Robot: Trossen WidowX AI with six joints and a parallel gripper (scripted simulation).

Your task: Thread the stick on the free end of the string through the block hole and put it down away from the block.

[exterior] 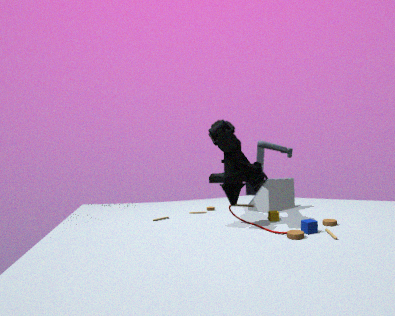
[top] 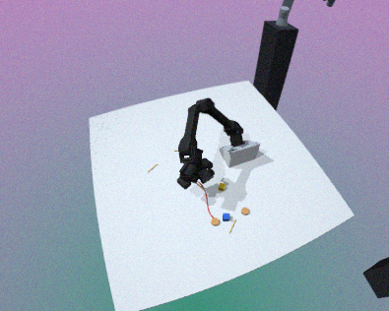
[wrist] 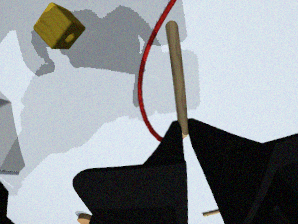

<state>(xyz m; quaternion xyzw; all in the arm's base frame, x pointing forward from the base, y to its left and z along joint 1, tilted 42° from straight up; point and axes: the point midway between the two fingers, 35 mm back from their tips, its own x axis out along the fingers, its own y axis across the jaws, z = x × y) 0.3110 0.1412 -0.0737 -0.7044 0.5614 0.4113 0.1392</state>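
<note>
The yellow block lies 13 cm behind my gripper tip, 5 cm to the left of it and 5 cm below it. Also, from my gripper tip: blue cube (21 cm to the left, 8 cm behind, 5 cm below).
</note>
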